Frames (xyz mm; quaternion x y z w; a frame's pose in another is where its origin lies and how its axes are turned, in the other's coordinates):
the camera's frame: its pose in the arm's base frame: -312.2 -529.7 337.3 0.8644 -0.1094 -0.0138 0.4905
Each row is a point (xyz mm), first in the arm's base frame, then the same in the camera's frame.
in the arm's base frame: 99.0 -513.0 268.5
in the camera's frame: 392.1 -139.0 -32.4
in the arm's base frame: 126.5 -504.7 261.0
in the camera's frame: 416.6 -154.3 -39.1
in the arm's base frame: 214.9 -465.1 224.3
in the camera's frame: 491.8 -220.7 -65.2
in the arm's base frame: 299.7 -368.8 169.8
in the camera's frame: 550.4 -329.6 -129.4
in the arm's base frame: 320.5 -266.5 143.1
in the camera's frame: 547.8 -406.6 -204.7
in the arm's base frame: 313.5 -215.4 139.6
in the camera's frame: 530.3 -433.7 -245.2
